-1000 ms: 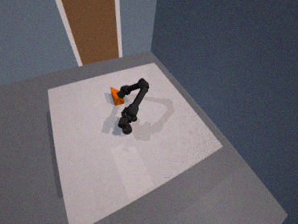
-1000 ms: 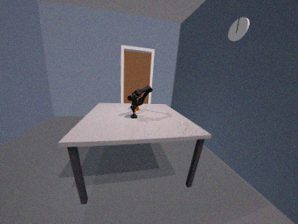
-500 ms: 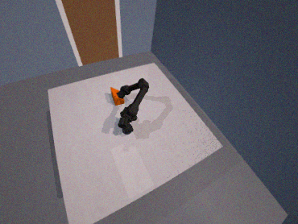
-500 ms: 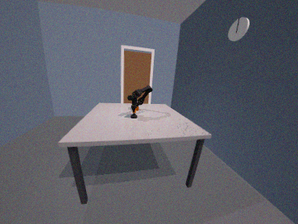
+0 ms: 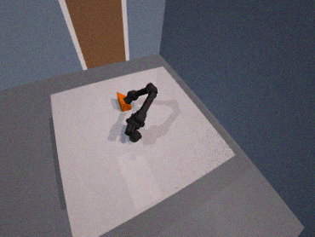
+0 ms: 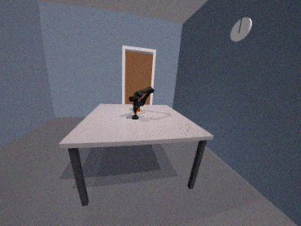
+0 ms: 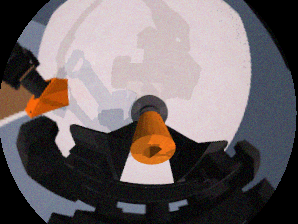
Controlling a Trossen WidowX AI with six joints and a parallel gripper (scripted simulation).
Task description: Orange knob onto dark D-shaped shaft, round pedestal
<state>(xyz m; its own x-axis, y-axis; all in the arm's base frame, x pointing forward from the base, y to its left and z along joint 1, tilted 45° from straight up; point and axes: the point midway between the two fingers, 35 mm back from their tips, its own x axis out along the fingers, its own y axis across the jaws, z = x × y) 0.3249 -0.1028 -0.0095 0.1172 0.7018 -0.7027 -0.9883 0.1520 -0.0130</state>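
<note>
The orange knob is 20 mm above my gripper tip. Also, from my gripper tip: dark round pedestal 40 mm below.
</note>
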